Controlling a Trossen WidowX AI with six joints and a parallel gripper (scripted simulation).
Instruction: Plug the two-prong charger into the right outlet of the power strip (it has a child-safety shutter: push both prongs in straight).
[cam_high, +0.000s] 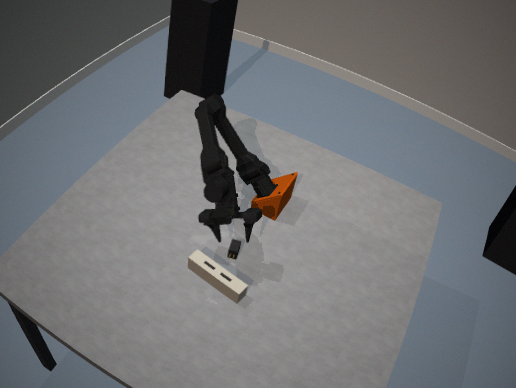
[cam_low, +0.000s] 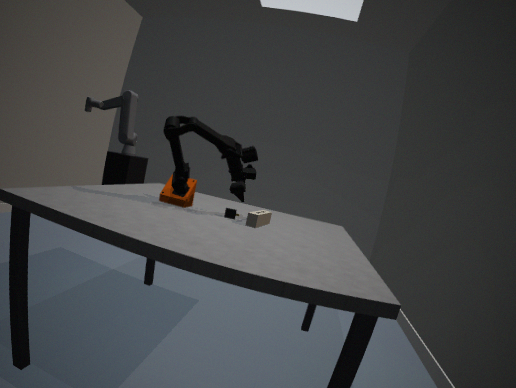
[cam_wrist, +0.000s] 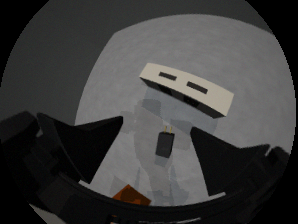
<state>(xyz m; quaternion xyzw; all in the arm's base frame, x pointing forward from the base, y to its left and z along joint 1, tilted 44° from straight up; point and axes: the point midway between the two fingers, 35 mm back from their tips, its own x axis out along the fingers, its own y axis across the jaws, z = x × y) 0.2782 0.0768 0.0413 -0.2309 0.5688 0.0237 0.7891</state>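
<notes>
My gripper tip is now 30 mm past the dark charger, 10 mm to the left of it and 90 mm above it.
</notes>
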